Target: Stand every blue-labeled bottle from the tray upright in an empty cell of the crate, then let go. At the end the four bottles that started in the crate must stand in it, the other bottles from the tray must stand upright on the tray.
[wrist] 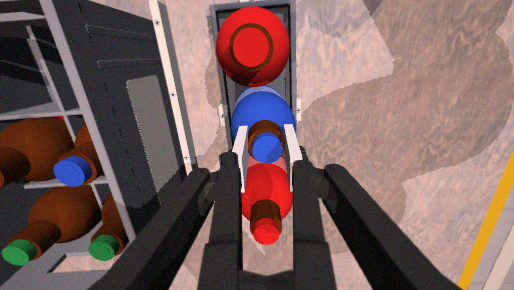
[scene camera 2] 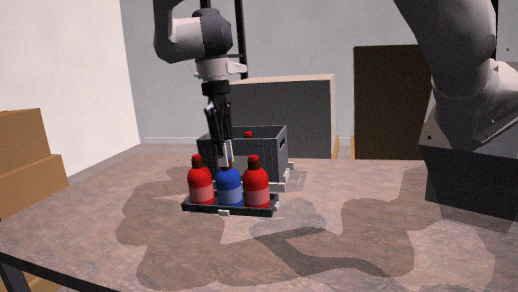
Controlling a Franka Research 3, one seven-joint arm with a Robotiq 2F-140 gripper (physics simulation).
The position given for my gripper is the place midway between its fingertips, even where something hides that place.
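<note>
You'd find my gripper at (scene camera 2: pixel 226 164) and also at (wrist: pixel 266 138). There's a tray (scene camera 2: pixel 186 205), and a grey crate that sits at (scene camera 2: pixel 269 142) and (wrist: pixel 106 71). I can see a blue-labeled bottle too, at (scene camera 2: pixel 228 181) and (wrist: pixel 262 109).
</note>
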